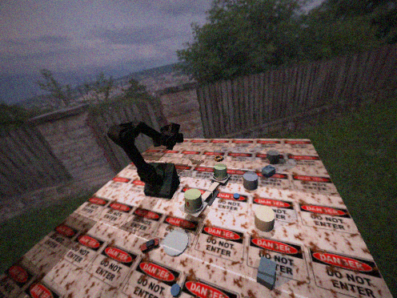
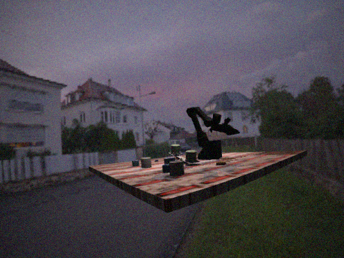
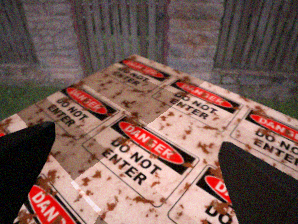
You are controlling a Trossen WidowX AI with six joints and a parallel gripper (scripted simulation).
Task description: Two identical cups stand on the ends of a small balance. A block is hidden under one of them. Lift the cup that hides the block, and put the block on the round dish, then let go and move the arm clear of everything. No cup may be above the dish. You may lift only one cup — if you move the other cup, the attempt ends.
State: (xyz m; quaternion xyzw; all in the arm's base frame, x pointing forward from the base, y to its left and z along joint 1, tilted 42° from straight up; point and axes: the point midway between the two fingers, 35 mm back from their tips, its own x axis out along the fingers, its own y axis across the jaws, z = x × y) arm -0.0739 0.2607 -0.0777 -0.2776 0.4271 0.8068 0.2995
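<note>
My gripper tip is now 400 mm short of the olive cup, 140 mm above it and 90 mm to the left of it. From my gripper tip the other things lie so: grey cylinder (670 mm ahead, 160 mm below, 120 mm to the left); round dish (490 mm to the right, 320 mm ahead, 190 mm below); red toy car (540 mm to the right, 230 mm ahead, 180 mm below).
</note>
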